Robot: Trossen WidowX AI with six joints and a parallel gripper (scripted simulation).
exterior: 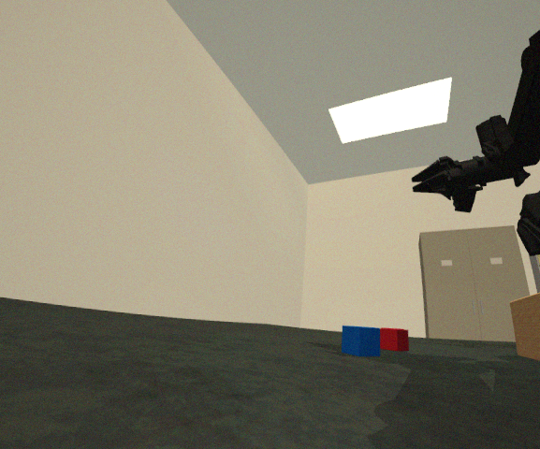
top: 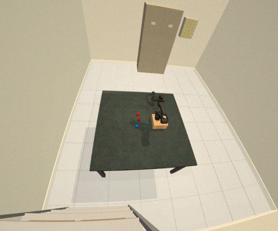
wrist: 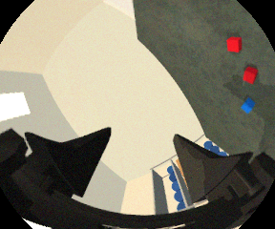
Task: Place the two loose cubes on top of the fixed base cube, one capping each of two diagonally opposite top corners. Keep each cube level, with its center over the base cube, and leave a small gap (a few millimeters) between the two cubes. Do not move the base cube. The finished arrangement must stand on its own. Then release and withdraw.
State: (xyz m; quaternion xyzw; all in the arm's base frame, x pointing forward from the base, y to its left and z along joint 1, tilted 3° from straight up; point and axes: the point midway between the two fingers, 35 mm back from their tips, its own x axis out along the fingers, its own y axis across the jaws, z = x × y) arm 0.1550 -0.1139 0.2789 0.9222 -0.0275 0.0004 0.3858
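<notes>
The red cube is 50 mm ahead of my gripper tip, 100 mm to the left of it and 340 mm below it. The rest, counted from my gripper tip: blue cube 80 mm ahead, 220 mm to the left, 340 mm below.
</notes>
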